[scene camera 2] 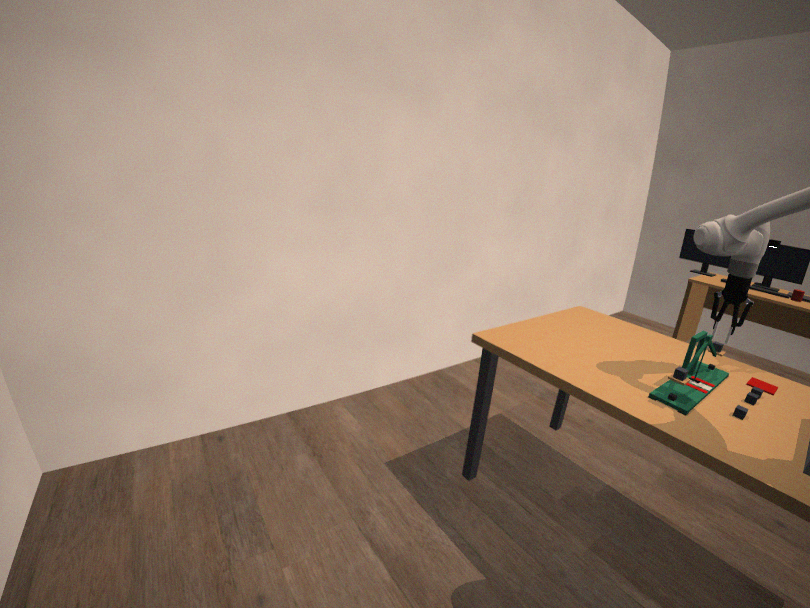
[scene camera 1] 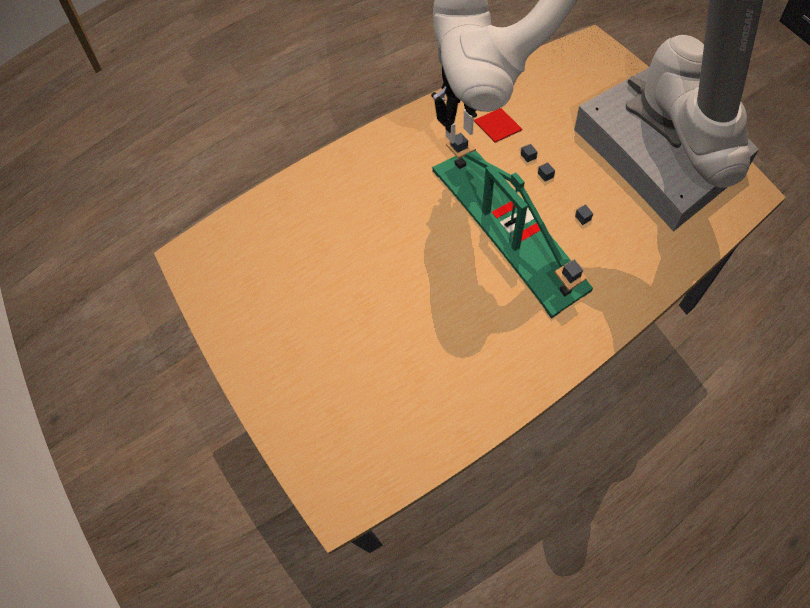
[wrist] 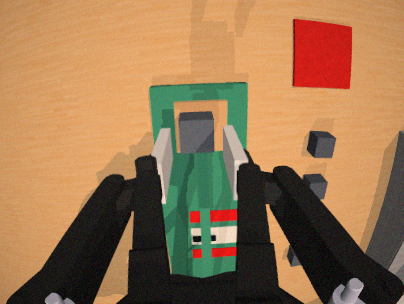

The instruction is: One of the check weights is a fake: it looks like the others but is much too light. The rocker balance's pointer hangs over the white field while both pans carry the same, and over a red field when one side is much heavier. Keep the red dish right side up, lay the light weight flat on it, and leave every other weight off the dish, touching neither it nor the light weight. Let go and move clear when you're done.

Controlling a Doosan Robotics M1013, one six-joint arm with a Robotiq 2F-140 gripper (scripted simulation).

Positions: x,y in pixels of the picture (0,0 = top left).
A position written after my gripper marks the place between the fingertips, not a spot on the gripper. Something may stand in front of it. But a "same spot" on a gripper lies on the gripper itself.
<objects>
My gripper shows in scene camera 2 (719,340), in scene camera 1 and in the wrist view. A green rocker balance shows in scene camera 2, in scene camera 1 (530,256) and in the wrist view. One and the same spot on my gripper: (scene camera 1: 447,119) is (wrist: 133,205). The same spot on the green rocker balance: (wrist: 214,194) is (scene camera 2: 705,378).
</objects>
